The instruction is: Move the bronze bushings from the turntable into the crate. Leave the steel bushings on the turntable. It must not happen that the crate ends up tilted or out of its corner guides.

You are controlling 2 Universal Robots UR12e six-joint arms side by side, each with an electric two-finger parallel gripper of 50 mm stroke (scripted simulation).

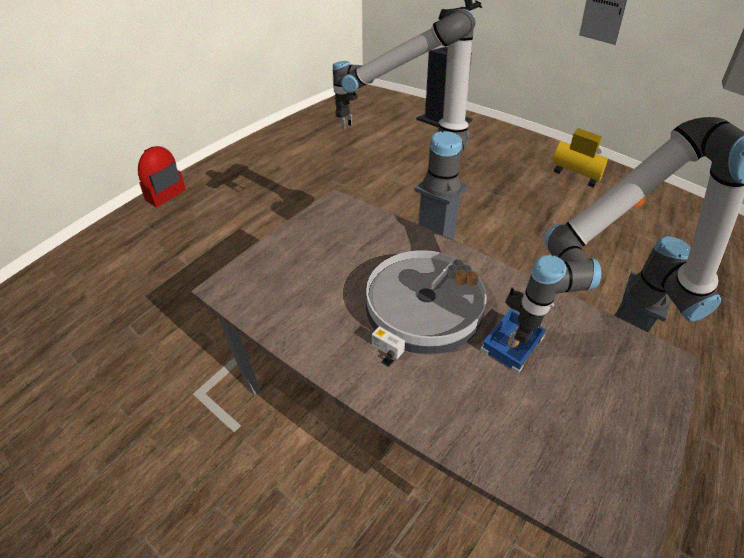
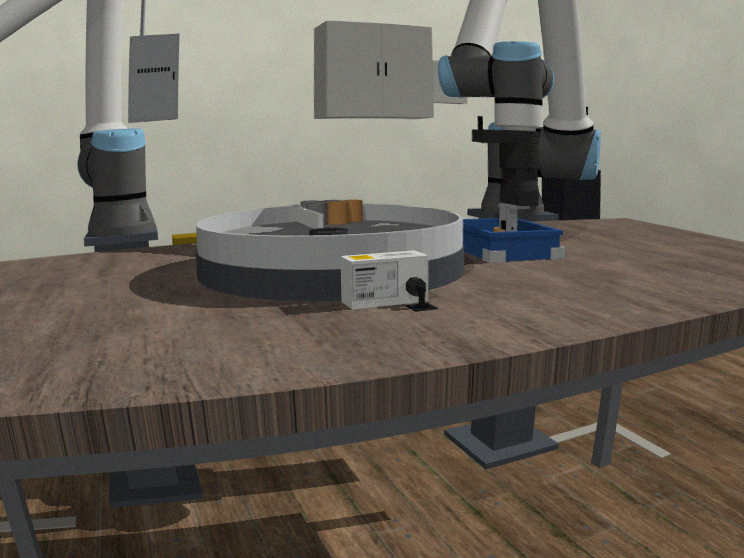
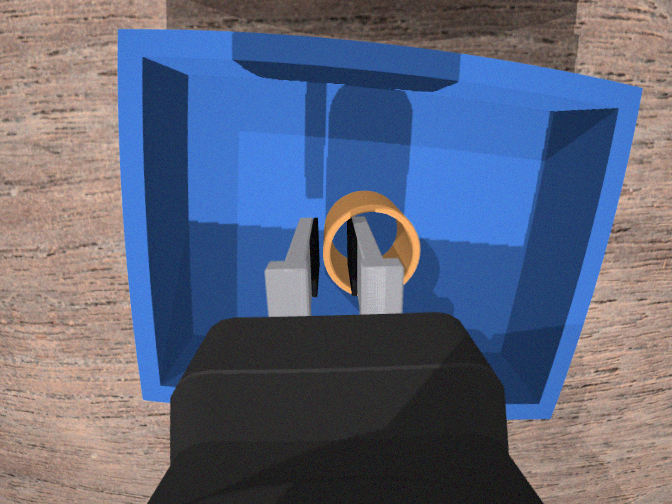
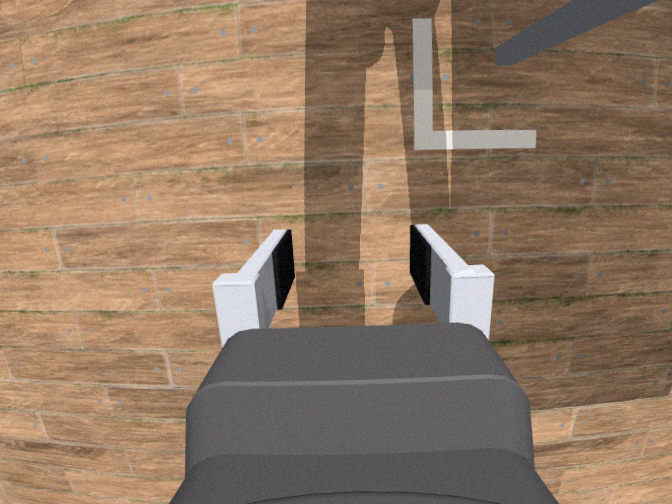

Labels:
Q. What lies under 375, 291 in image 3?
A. The left gripper.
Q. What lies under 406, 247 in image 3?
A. A bronze bushing.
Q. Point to a blue crate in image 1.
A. At 499, 336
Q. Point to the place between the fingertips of the right gripper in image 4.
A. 351, 251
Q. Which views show the blue crate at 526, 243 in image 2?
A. Image 1, image 2 and image 3 only.

